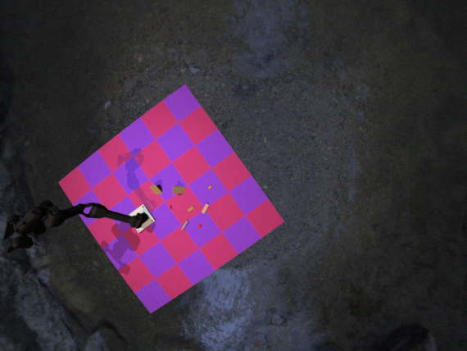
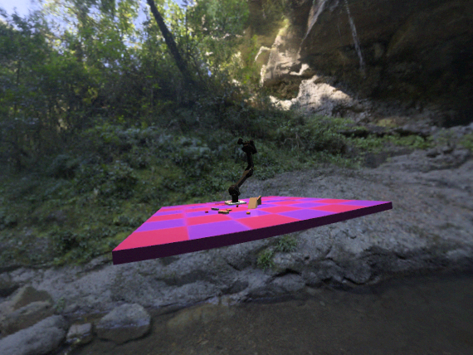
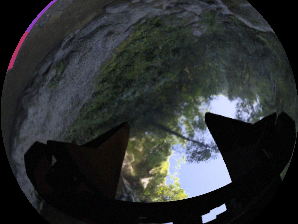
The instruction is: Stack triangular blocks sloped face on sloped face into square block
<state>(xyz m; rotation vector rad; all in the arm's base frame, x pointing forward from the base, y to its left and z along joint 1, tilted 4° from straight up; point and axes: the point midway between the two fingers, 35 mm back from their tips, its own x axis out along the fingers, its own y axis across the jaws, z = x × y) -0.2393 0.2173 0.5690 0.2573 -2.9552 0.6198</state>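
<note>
My gripper tip is now 58 cm short of the triangular block, 23 cm to the left of it and 59 cm above it. Also, from my gripper tip: orange piece 77 cm ahead, 37 cm to the right, 60 cm below; then red bit 52 cm ahead, 55 cm to the right, 60 cm below; then grey stick 44 cm ahead, 47 cm to the right, 60 cm below.
</note>
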